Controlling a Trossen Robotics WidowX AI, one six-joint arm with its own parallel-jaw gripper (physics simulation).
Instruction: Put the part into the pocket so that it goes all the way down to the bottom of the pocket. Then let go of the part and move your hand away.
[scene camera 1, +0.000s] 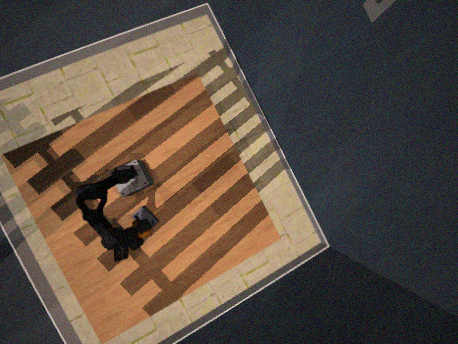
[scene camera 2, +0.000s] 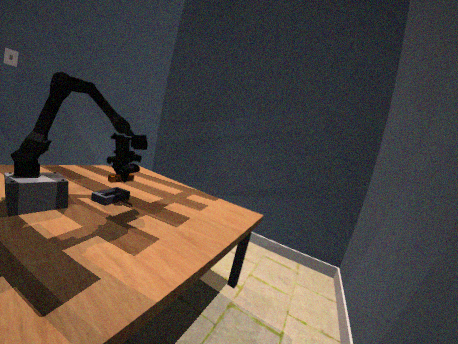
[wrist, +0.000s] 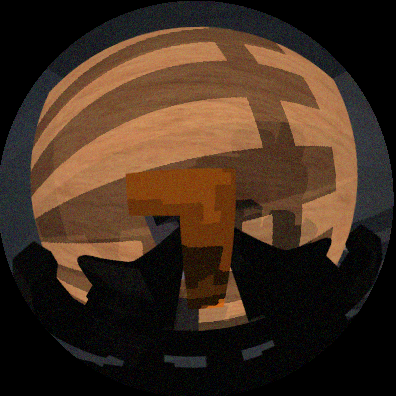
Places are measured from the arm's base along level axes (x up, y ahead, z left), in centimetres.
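Pixels of known places: gripper, fingertip midpoint: (scene camera 1: 141, 229) (scene camera 2: 123, 181) (wrist: 203, 229); arm's base, link origin: (scene camera 1: 130, 172) (scene camera 2: 26, 175).
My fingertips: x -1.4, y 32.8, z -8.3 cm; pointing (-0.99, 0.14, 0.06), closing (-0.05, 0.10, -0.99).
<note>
Ahead of a thing's pixels: the offset from my fingertips to its top centre. Level surfaces: height alone.
An L-shaped orange part {dx +3.4, dy -1.0, dz +1.3 cm} (scene camera 1: 145, 233) (scene camera 2: 114, 177) (wrist: 207, 187) is between the fingers of my gripper (scene camera 1: 138, 231) (scene camera 2: 123, 175) (wrist: 203, 229), which is shut on its long leg. The short leg points left in the wrist view. The dark grey block with the pocket {dx -5.4, dy -3.9, dz +1.8 cm} (scene camera 1: 147, 217) (scene camera 2: 102, 198) lies on the table. In scene camera 2 the part is behind the block and higher, apart from it, and the pocket looks empty. In the wrist view a dark piece of the block (wrist: 161, 230) shows behind the part; the fingers and part hide the rest.
The arm's grey base box (scene camera 1: 141, 181) (scene camera 2: 36, 196) stands on the wooden table {dx -9.1 cm} (scene camera 1: 200, 165) (scene camera 2: 200, 232) near the block. Striped shadows cross the table. The table's front edge and a dark leg (scene camera 2: 239, 260) show in scene camera 2.
</note>
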